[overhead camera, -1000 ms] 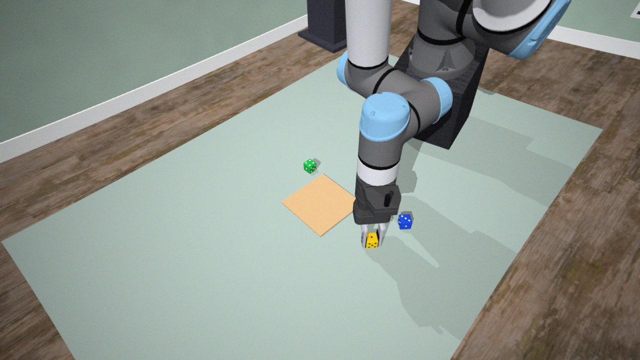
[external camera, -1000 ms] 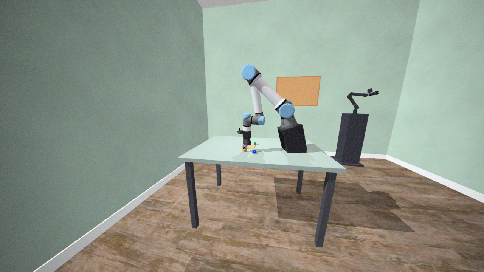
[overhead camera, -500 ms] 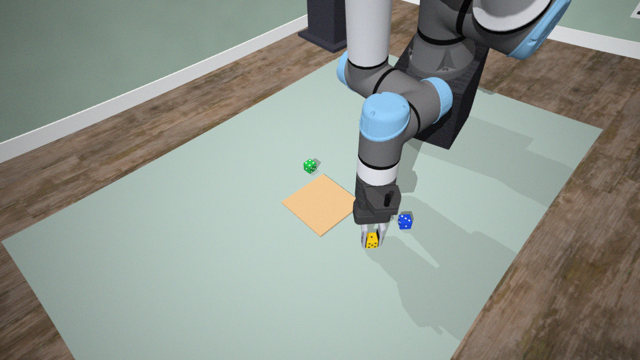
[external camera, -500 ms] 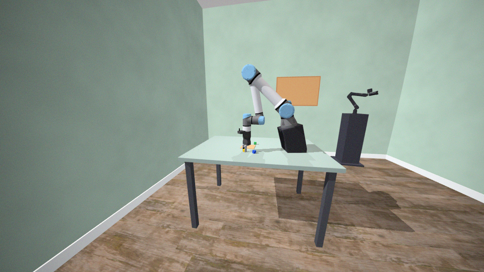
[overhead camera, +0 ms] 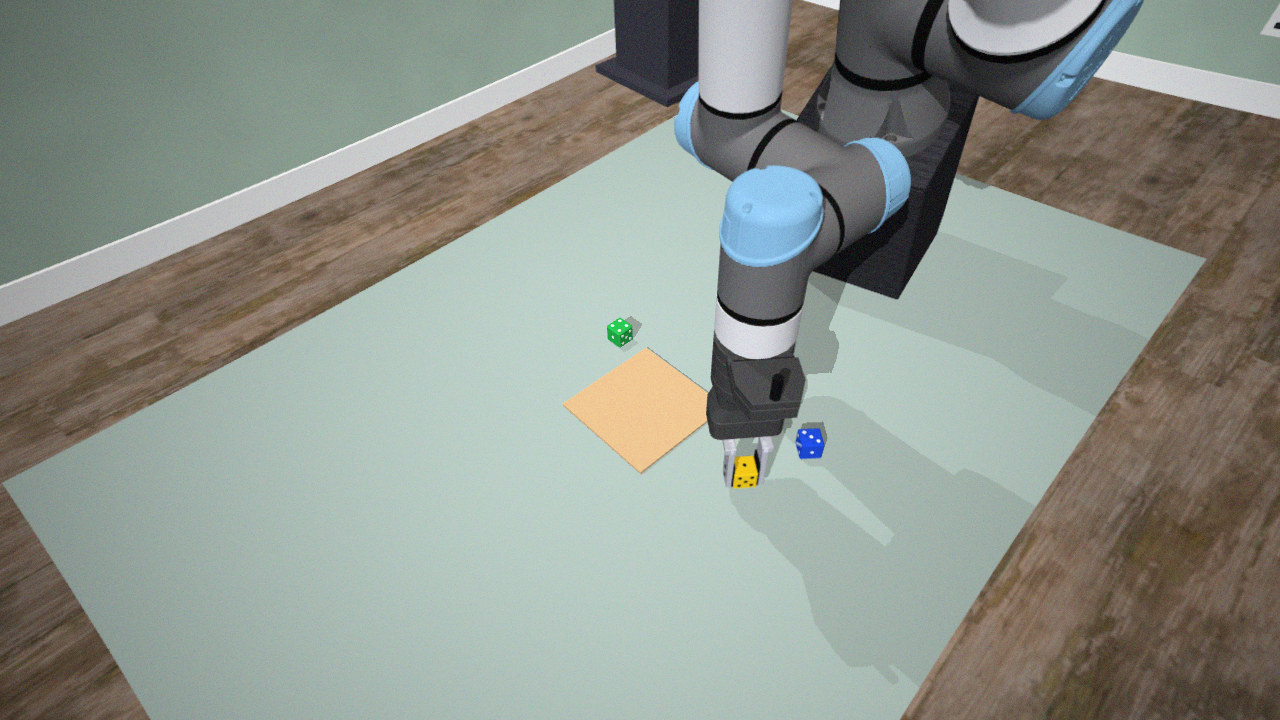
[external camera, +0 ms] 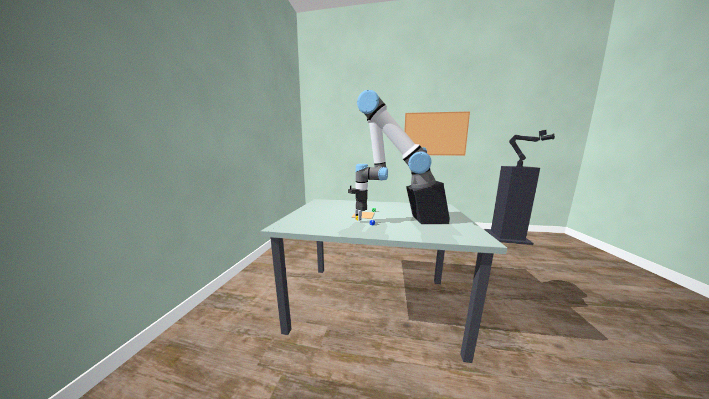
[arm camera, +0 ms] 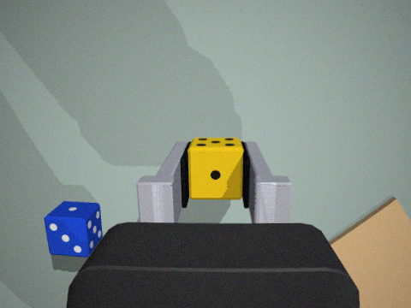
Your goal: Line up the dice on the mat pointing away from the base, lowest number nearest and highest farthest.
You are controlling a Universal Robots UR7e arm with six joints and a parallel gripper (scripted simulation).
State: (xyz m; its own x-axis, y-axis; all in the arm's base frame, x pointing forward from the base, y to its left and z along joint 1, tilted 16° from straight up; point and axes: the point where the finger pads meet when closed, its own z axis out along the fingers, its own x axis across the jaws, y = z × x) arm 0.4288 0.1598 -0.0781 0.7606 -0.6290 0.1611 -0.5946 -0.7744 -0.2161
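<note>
Right now my hand is 16 cm to the left of the orange mat and 3 cm above it. From my hand the other things lie so: yellow die 1 cm below; then blue die 9 cm behind, 2 cm to the left, 2 cm below; then green die 27 cm to the right, 6 cm behind, 2 cm below.
</note>
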